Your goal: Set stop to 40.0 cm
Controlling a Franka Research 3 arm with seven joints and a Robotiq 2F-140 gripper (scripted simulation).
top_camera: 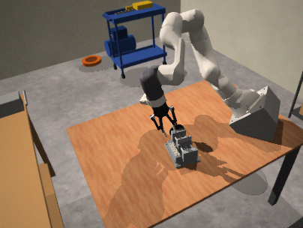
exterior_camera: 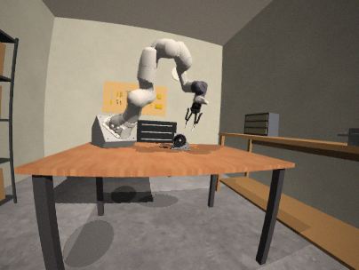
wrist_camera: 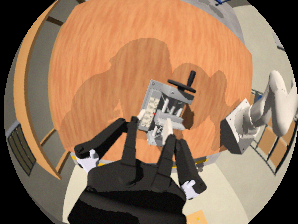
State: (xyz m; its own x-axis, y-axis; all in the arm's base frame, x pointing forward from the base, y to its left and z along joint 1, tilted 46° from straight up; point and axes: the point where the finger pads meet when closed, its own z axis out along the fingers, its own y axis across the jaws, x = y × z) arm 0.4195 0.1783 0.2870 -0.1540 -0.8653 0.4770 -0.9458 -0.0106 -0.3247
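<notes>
The handwheel lies 10 cm behind my hand, 9 cm to the right of it and 9 cm below it.
</notes>
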